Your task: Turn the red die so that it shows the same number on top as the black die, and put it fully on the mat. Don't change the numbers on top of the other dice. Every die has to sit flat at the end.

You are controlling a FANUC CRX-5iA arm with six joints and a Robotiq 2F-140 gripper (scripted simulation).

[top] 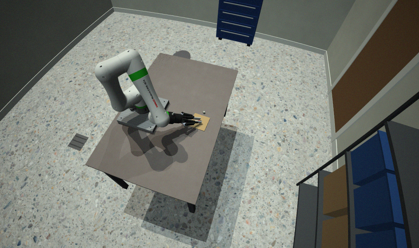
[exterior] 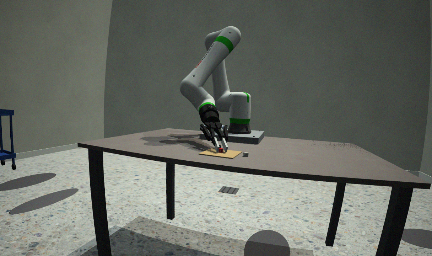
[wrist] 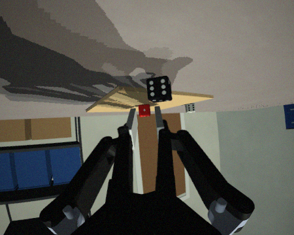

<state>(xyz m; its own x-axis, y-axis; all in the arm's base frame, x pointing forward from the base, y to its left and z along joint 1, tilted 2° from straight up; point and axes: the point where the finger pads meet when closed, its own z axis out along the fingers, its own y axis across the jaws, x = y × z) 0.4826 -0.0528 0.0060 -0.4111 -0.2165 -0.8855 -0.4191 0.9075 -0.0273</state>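
Now: hand 1 cm short of the red die, 1 cm to the right of it and 2 cm above it. Round my hand: tan mat: 2 cm ahead, 1 cm to the left, 3 cm below; then white die: 4 cm ahead, 11 cm to the left, 3 cm below; then black die: 9 cm behind, 2 cm to the right, 3 cm below.
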